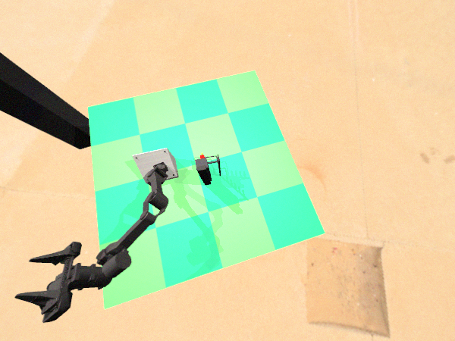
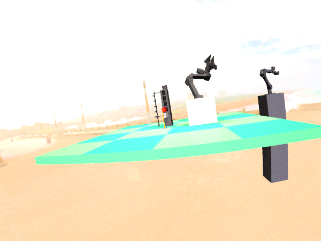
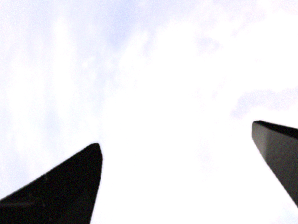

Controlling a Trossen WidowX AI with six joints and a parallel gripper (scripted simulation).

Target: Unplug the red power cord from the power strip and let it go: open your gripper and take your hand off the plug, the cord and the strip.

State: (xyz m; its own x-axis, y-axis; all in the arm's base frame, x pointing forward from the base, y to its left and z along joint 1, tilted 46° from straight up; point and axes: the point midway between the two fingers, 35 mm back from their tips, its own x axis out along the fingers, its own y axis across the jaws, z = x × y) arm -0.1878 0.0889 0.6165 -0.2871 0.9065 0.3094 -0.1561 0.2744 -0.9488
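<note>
Now: gripper tip 51 cm short of the red plug, 45 cm above it and 29 cm to the right of it. The rest, counted from my gripper tip: thin black rack 58 cm ahead, 45 cm below, 22 cm to the left.
</note>
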